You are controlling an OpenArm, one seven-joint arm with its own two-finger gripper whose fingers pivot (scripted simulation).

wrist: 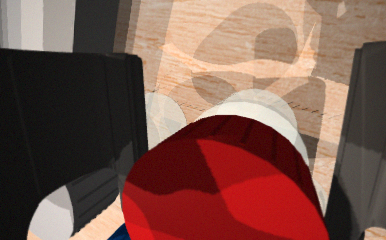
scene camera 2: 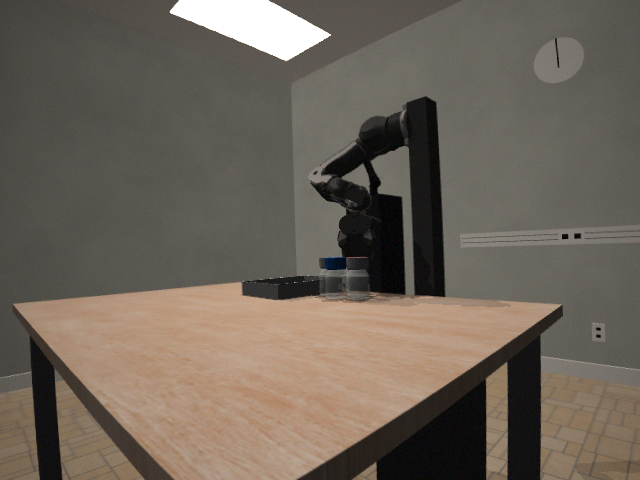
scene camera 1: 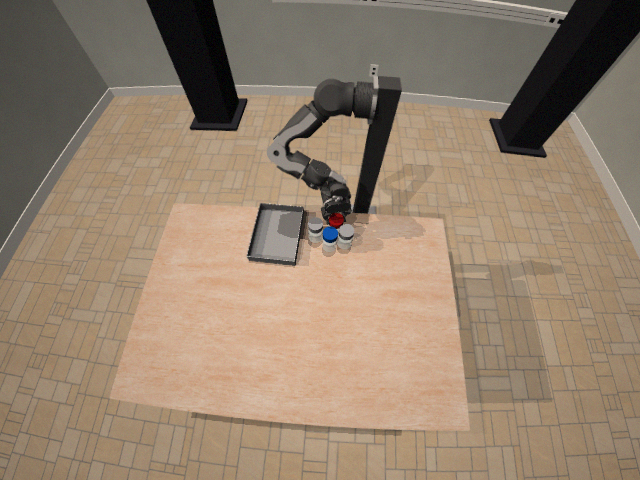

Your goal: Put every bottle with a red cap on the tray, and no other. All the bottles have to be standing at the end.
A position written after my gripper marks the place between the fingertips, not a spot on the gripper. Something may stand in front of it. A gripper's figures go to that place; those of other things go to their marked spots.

Labels:
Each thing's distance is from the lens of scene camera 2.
my gripper (scene camera 2: 359,263): 98 cm
tray (scene camera 2: 277,288): 96 cm
blue-capped bottle (scene camera 2: 336,284): 91 cm
black mounting post (scene camera 2: 427,226): 101 cm
The marked spots on the black mounting post and the blue-capped bottle are 29 cm apart.

